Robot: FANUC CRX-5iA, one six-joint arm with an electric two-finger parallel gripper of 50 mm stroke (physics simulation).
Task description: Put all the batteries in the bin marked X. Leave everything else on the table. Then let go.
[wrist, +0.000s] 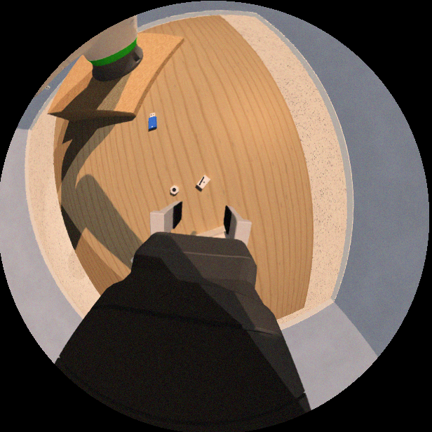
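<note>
My gripper (202, 212) is open, with its two fingers wide apart and no object between them, above the wooden table. A pale strip of the bin tray's rim (214, 232) shows between the fingers, at the front edge of the gripper body. The rest of the tray, the bin marked X and its contents are hidden behind the gripper. No battery shows in this view.
A small white ring-like nut (174, 190) and a white block with a black slot (202, 182) lie beyond the fingertips. A blue USB stick (152, 122) lies farther up. The robot base (116, 62) stands on a wooden plate (157, 55) at the upper left.
</note>
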